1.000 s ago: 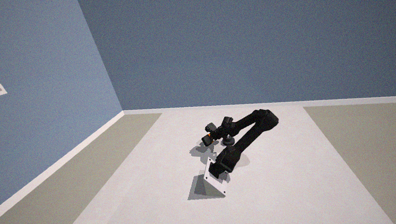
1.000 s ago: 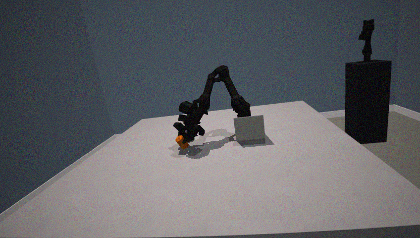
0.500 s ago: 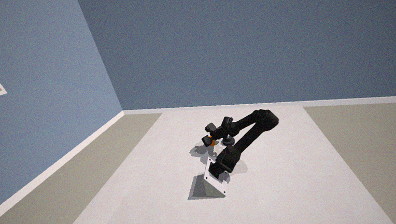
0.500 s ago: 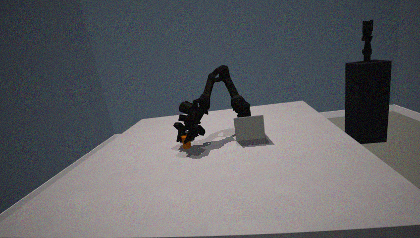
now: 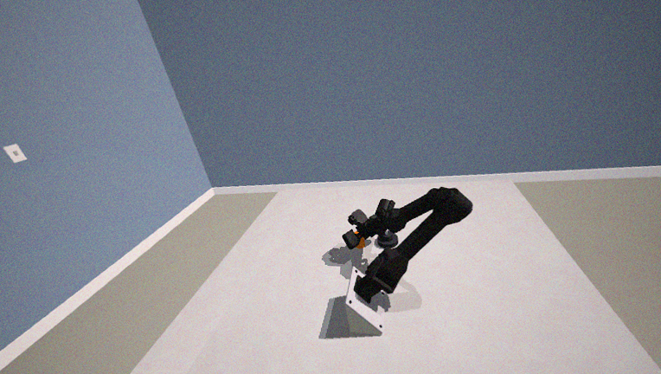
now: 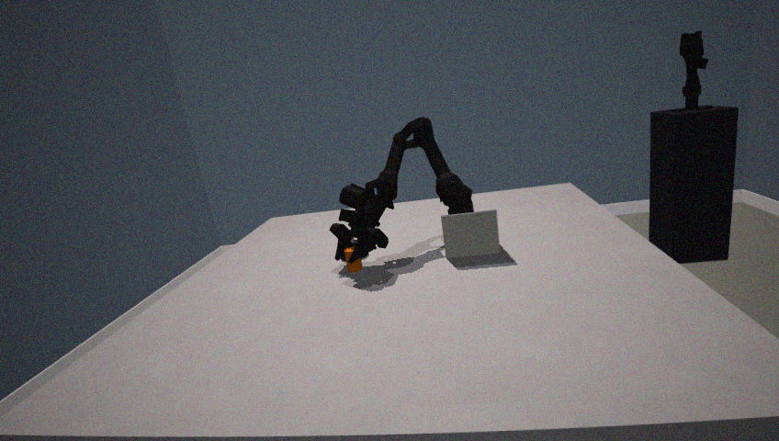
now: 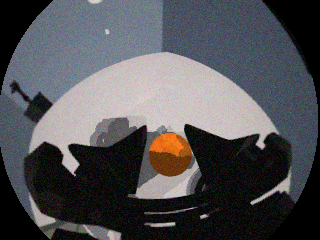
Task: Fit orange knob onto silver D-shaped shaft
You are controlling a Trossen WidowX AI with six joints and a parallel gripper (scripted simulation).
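The orange knob lies 30 mm to the right of my gripper tip, 20 mm behind it and 10 mm above it. From my gripper tip the other things lie so: round pedestal 140 mm to the right, 10 mm below, 10 mm ahead.
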